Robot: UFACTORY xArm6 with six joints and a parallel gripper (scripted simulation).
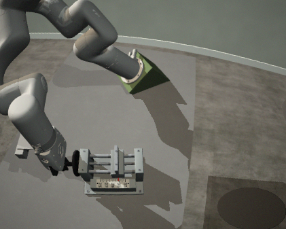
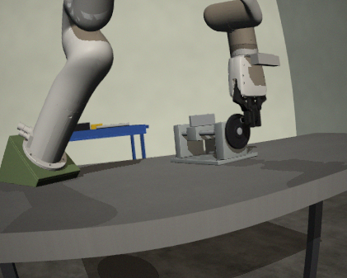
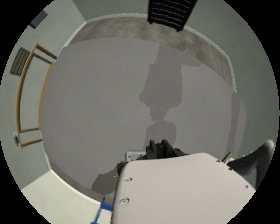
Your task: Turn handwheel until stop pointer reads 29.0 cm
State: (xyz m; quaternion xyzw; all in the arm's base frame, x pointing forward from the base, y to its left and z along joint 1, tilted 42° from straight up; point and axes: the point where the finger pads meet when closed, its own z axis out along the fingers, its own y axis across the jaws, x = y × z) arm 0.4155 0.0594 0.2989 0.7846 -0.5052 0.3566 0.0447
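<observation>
Right now my hand is 1 cm past the black handwheel, 2 cm to the right of it and 1 cm above it. From my hand the other things lie so: movable stop 5 cm behind, 17 cm to the left, 1 cm below.
</observation>
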